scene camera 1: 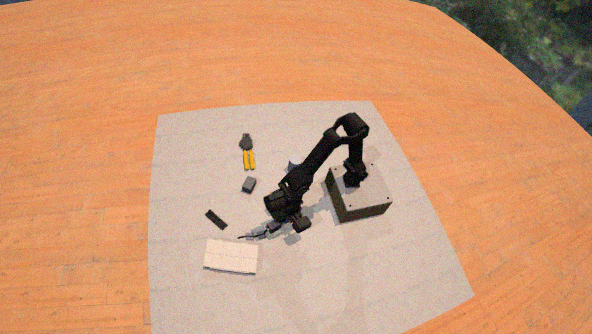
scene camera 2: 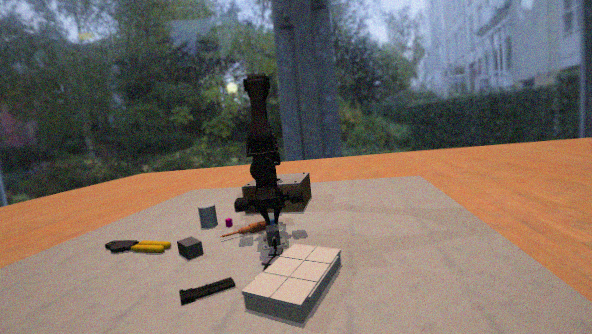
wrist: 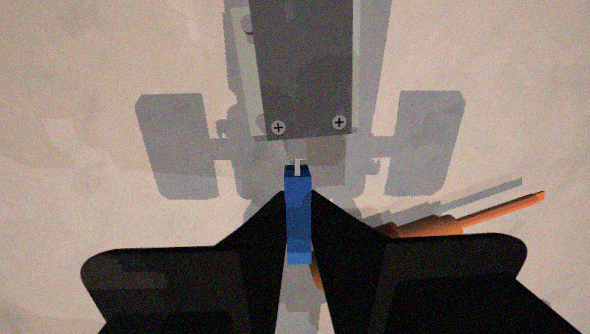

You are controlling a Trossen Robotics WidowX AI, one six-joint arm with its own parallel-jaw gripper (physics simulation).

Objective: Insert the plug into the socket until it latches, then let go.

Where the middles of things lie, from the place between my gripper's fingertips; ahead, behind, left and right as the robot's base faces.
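The socket [wrist: 300, 73] is 1 cm above my hand, 6 cm ahead of it and 3 cm to the left of it. Going by their middles, the blue plug [wrist: 297, 179] is the nearest to my hand of the things named here, and it is 1 cm above my hand. The orange-handled screwdriver [wrist: 432, 225] is 1 cm ahead of my hand and 8 cm to the right of it, while the white tiled block [scene camera 2: 289, 288] is 22 cm ahead of my hand and 16 cm to the left of it. Of the things named here, that block is the farthest from my hand, again going by their middles.
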